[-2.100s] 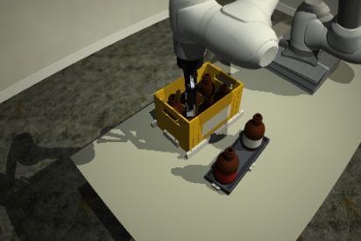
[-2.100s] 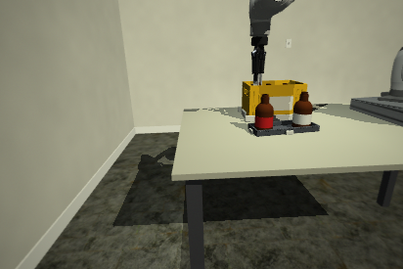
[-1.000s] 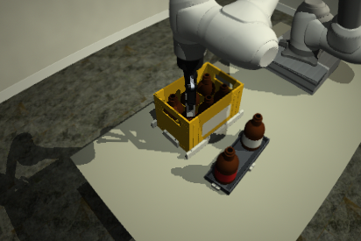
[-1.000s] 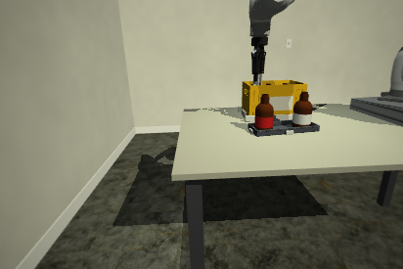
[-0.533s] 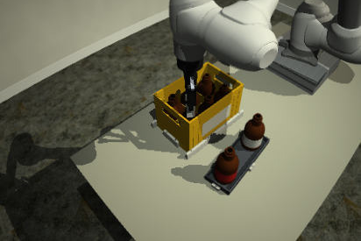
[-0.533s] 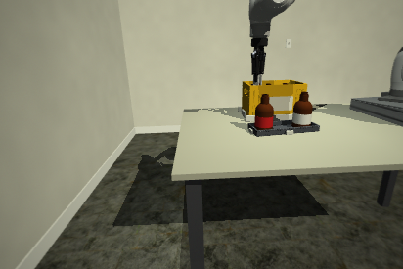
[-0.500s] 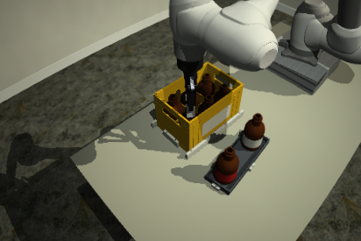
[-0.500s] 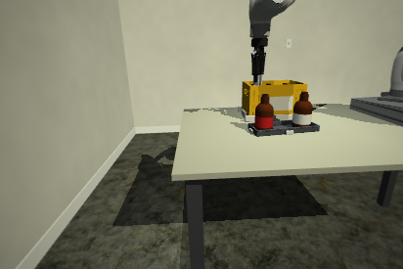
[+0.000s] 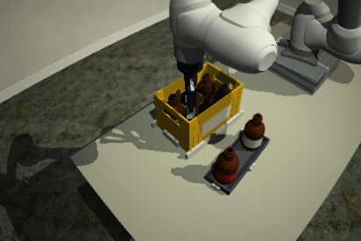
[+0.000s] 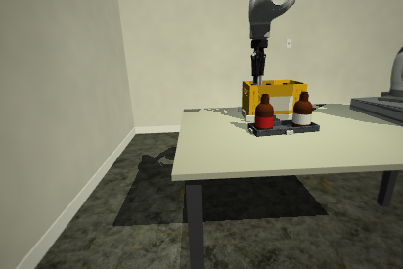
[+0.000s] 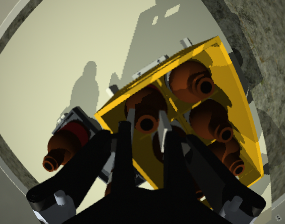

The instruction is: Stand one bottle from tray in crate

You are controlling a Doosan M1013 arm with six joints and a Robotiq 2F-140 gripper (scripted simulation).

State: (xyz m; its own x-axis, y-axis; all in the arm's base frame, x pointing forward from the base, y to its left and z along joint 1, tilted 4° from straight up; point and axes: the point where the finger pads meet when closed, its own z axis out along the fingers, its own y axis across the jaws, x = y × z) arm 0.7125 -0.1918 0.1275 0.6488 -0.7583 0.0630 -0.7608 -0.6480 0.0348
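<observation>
My gripper is now 10 cm past the yellow crate, 2 cm to the left of it and 10 cm above it. From my hand the other things lie so: tray: 2 cm behind, 20 cm to the left, 17 cm below.
</observation>
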